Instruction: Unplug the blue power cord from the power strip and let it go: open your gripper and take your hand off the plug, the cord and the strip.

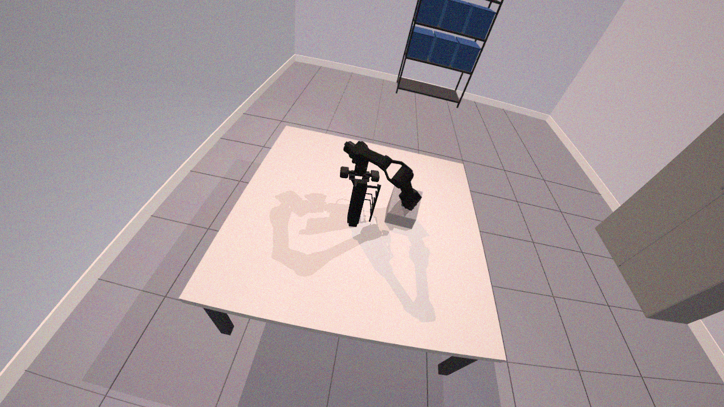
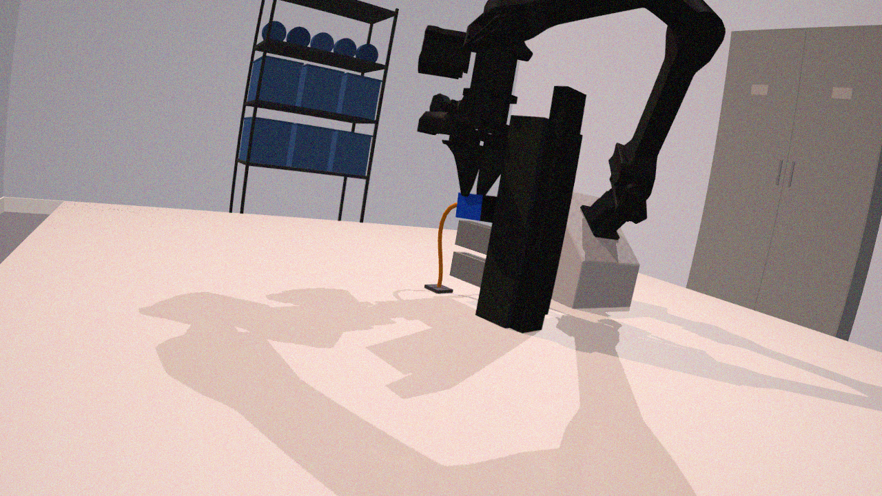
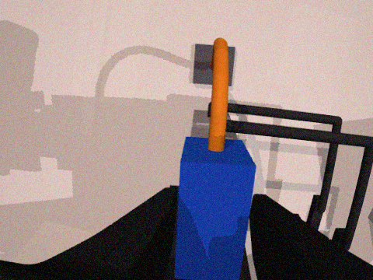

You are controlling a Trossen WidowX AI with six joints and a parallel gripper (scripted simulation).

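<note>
My gripper tip is 2 cm to the right of the blue plug and 1 cm past it. Round my gripper tip: black power strip (10 cm to the left, 2 cm below, 2 cm behind); then dark pad (14 cm below, 4 cm to the right, 1 cm ahead).
</note>
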